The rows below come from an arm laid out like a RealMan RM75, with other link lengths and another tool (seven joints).
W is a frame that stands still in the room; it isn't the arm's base.
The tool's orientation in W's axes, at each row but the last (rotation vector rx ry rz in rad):
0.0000 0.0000 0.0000
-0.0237 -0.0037 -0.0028
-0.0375 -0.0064 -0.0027
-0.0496 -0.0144 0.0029
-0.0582 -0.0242 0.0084
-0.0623 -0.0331 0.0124
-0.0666 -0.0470 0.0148
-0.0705 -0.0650 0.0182
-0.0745 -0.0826 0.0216
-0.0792 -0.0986 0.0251
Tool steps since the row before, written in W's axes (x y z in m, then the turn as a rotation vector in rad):
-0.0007 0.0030 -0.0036 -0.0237 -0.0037 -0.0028
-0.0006 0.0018 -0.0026 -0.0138 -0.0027 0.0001
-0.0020 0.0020 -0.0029 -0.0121 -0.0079 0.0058
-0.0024 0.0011 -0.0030 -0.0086 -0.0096 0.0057
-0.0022 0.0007 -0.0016 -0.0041 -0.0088 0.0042
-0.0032 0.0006 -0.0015 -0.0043 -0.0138 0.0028
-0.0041 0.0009 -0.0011 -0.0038 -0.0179 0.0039
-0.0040 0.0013 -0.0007 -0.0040 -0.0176 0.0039
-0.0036 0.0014 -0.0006 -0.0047 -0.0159 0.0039
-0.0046 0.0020 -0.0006 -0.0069 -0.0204 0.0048
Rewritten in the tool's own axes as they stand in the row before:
-0.0007 0.0030 -0.0036 -0.0237 -0.0037 -0.0028
-0.0006 0.0019 -0.0026 -0.0138 -0.0027 0.0001
-0.0020 0.0021 -0.0028 -0.0120 -0.0081 0.0056
-0.0024 0.0013 -0.0029 -0.0085 -0.0098 0.0053
-0.0022 0.0008 -0.0015 -0.0041 -0.0090 0.0038
-0.0032 0.0007 -0.0014 -0.0044 -0.0139 0.0021
-0.0041 0.0010 -0.0008 -0.0039 -0.0181 0.0029
-0.0040 0.0014 -0.0003 -0.0041 -0.0178 0.0029
-0.0036 0.0015 -0.0002 -0.0048 -0.0161 0.0031
-0.0046 0.0021 0.0000 -0.0070 -0.0206 0.0039

